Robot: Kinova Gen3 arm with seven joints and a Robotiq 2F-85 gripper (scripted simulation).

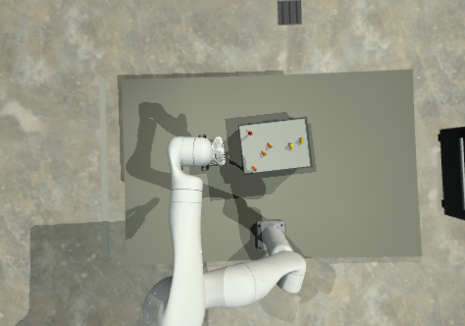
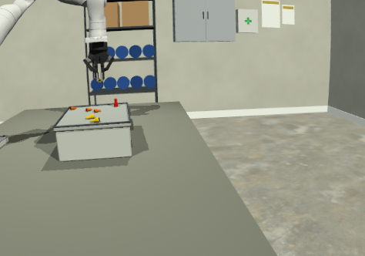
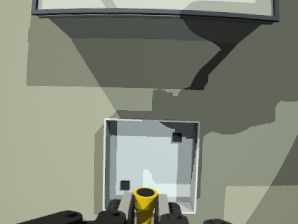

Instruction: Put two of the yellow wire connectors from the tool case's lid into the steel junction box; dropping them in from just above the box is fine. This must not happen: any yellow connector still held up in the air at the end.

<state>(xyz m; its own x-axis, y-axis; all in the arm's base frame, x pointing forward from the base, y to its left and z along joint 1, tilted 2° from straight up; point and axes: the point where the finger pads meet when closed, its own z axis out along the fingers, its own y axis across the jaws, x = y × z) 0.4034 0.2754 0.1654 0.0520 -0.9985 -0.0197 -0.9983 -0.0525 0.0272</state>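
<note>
My gripper is now 190 mm above the steel junction box. From my hand the other things lie so: tool case: 290 mm to the right, 120 mm below, 20 mm ahead; then red connector: 180 mm to the right, 80 mm below, 80 mm ahead.
</note>
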